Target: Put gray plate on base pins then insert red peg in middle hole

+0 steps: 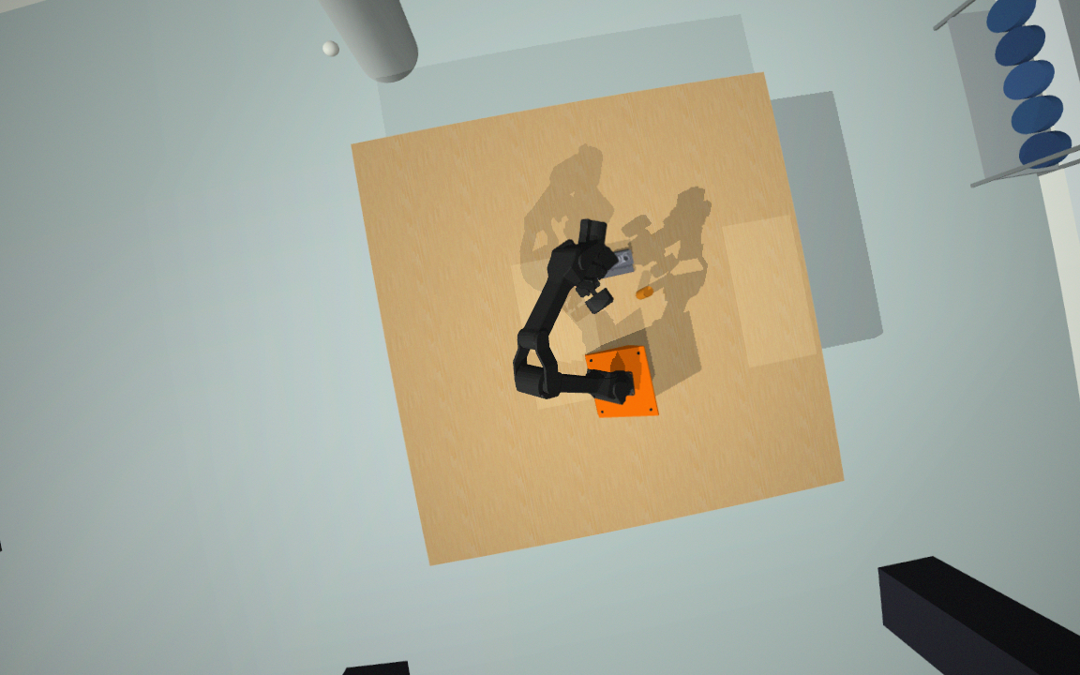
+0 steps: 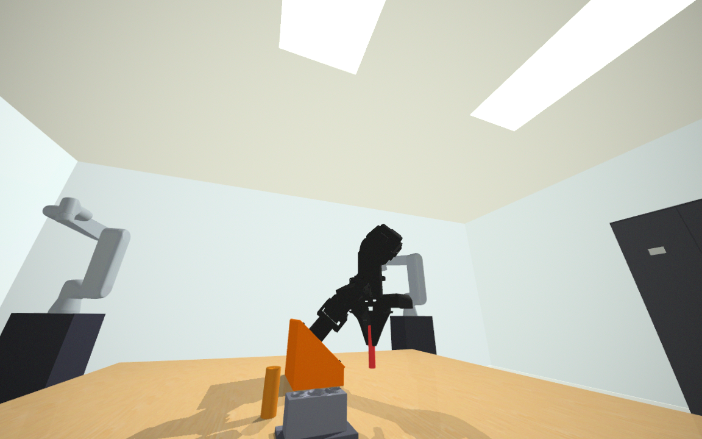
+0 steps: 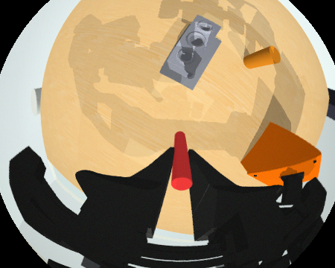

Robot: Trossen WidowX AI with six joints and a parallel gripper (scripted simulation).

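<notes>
The gray plate lies 12 cm to the right of my gripper tip, 7 cm below it and 5 cm ahead of it. The rest, counted from my gripper tip: gray base: 12 cm to the right, 11 cm below, 5 cm ahead; then orange cylinder: 19 cm to the right, 8 cm below, 5 cm behind; then red peg: right at my gripper tip.
</notes>
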